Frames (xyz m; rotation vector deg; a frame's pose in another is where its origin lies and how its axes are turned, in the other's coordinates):
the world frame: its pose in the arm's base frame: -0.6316 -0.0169 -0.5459 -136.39 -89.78 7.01
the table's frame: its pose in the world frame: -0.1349 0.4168 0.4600 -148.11 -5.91 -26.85
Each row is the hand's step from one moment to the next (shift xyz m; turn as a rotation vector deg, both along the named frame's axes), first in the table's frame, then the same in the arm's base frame.
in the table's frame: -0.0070 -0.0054 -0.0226 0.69 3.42 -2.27
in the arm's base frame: -0.0157 -0.0072 -0.0171 -3.54 2.05 0.75
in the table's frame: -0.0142 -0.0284 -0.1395 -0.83 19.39 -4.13
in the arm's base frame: -0.0914 -0.0159 -0.1089 -14.93 6.73 11.21
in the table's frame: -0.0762 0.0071 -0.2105 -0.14 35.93 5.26
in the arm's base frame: -0.1836 -0.0559 -0.1155 -17.60 13.03 28.97
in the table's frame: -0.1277 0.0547 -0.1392 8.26 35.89 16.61
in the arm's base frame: -0.1736 -0.0898 -0.0219 -6.67 20.15 34.38
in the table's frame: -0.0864 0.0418 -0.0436 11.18 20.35 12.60
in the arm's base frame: -0.0825 -0.0618 0.0220 0.47 17.25 20.00
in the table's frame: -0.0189 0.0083 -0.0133 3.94 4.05 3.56
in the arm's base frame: -0.0204 -0.0136 0.0017 1.37 4.96 4.25
